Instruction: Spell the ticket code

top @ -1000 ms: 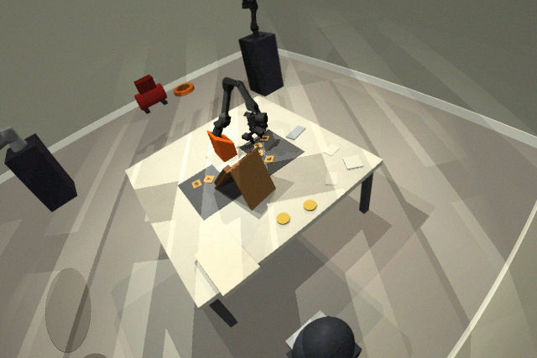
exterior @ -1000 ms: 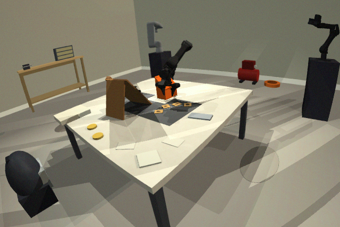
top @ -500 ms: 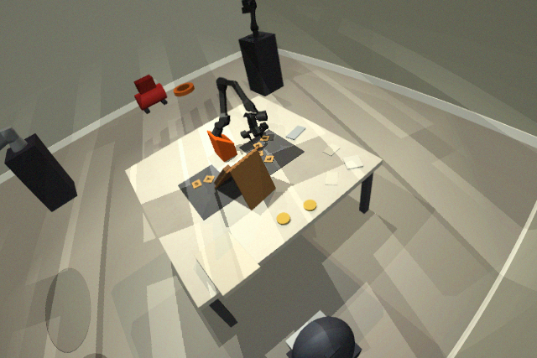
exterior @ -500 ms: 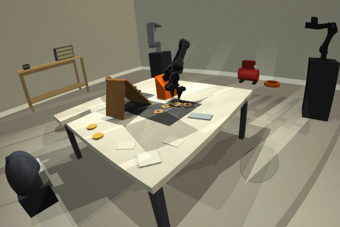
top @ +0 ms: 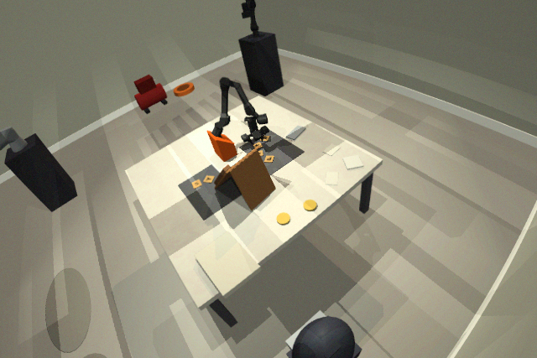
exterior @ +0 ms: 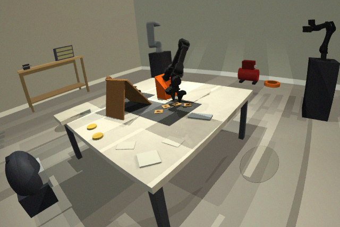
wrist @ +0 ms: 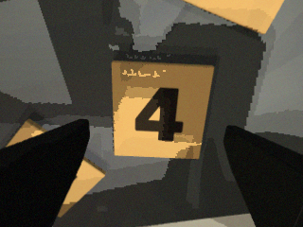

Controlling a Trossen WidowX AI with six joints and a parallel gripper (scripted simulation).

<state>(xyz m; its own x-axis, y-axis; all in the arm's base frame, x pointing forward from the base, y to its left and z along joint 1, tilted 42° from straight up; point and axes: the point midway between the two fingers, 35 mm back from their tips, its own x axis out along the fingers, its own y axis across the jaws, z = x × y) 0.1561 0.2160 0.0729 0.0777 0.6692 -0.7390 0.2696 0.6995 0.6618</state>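
Now: the letter tile 20 mm below my gripper tip. From my gripper tip the other things lie so: grey plate: 270 mm to the left, 100 mm ahead, 20 mm below; then dark mat: 220 mm to the right, 60 mm ahead, 20 mm below; then white ticket: 280 mm to the right, 160 mm ahead, 70 mm above.
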